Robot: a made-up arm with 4 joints. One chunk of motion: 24 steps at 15 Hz.
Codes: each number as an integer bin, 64 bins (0 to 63) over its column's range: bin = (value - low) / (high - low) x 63, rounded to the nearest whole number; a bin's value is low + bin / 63 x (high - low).
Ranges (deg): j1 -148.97..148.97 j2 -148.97..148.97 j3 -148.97..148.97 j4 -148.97..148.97
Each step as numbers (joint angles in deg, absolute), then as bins.
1 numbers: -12.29 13.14 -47.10 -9.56
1 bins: 29 34 22 29
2 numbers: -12.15 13.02 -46.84 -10.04
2 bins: 29 34 22 29
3 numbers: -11.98 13.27 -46.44 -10.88
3 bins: 29 34 22 29
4 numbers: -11.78 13.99 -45.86 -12.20
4 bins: 29 34 22 29
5 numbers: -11.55 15.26 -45.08 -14.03
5 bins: 29 35 22 29
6 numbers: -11.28 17.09 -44.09 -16.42
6 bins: 29 35 22 28
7 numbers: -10.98 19.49 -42.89 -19.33
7 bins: 29 36 22 27
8 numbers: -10.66 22.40 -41.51 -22.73
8 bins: 29 36 23 27
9 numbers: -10.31 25.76 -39.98 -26.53
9 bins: 29 37 23 26
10 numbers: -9.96 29.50 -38.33 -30.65
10 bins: 29 38 23 25
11 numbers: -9.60 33.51 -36.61 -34.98
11 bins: 29 39 24 24
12 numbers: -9.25 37.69 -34.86 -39.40
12 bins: 30 39 24 23
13 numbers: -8.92 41.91 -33.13 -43.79
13 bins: 30 40 24 22
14 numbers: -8.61 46.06 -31.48 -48.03
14 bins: 30 41 25 21
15 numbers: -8.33 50.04 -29.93 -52.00
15 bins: 30 42 25 21
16 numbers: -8.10 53.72 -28.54 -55.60
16 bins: 30 43 25 20
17 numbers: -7.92 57.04 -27.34 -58.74
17 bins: 30 44 26 19
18 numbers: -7.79 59.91 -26.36 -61.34
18 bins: 30 44 26 19
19 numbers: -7.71 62.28 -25.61 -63.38
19 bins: 30 45 26 18
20 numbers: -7.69 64.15 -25.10 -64.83
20 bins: 30 45 26 18
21 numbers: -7.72 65.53 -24.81 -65.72
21 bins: 30 45 26 18
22 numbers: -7.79 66.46 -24.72 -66.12
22 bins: 30 46 26 18
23 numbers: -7.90 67.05 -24.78 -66.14
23 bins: 30 46 26 18
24 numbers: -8.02 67.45 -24.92 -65.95
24 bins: 30 46 26 18
